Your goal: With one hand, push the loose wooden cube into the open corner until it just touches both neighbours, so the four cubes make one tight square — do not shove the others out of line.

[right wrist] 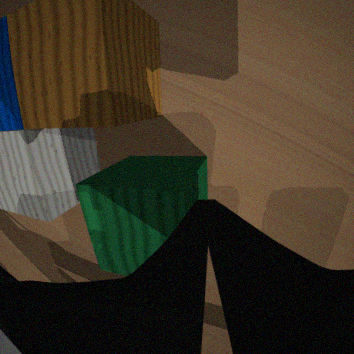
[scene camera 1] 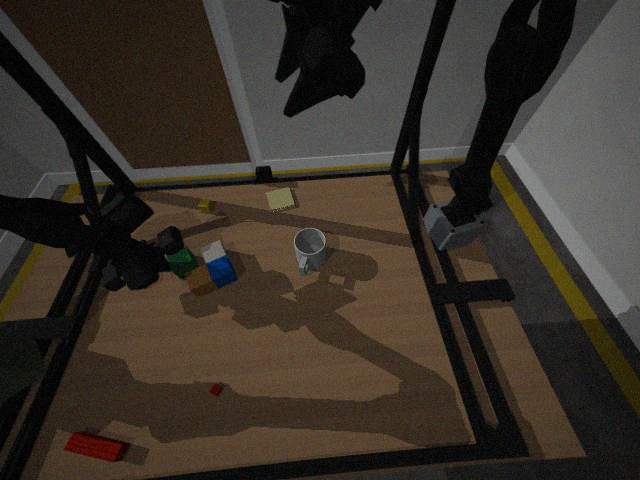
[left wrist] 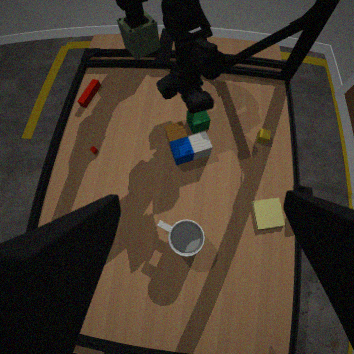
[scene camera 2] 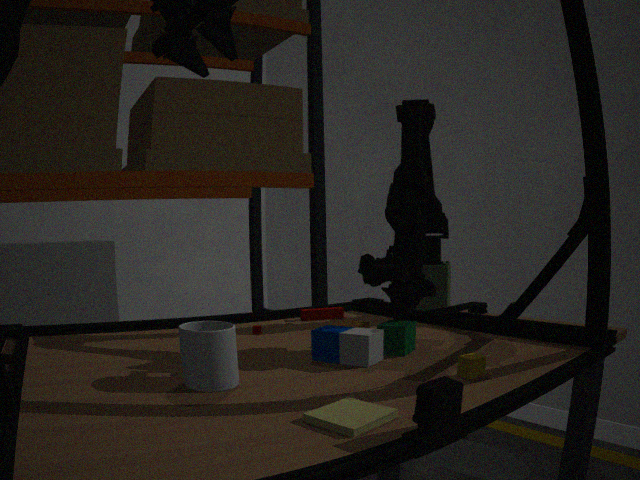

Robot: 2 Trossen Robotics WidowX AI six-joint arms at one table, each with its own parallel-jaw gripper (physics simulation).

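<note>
The loose green cube sits by the open corner between the orange cube and the white cube. The right wrist view shows a gap to the orange cube; contact with the white is unclear. The blue cube adjoins orange and white. My right gripper is shut and empty, its tips at the green cube's outer side; contact is unclear. My left gripper is open, high up.
A white mug stands away from the cubes. A yellow pad, a small yellow block, a red bar and a tiny red cube also lie around.
</note>
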